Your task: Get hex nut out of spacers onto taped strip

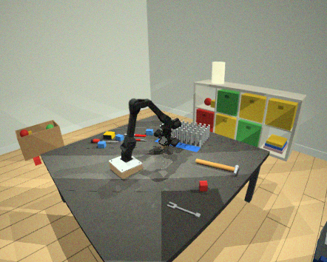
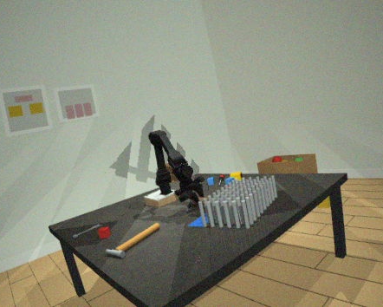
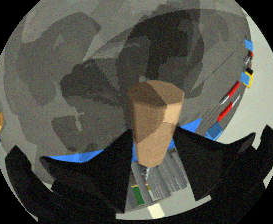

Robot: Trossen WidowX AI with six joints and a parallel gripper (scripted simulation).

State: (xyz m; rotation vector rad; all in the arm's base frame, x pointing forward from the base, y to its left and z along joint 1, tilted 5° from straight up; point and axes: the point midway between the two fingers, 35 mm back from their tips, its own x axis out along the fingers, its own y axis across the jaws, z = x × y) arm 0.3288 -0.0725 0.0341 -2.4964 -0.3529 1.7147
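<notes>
The blue taped strip lies 110 mm ahead of my gripper tip, 40 mm below it and 30 mm to the right of it. Round my gripper tip: hook tool (100 mm ahead, 10 mm to the left); then red cube (450 mm to the right, 250 mm behind, 20 mm below); then yellow block (540 mm to the left, 140 mm behind, 10 mm below).
</notes>
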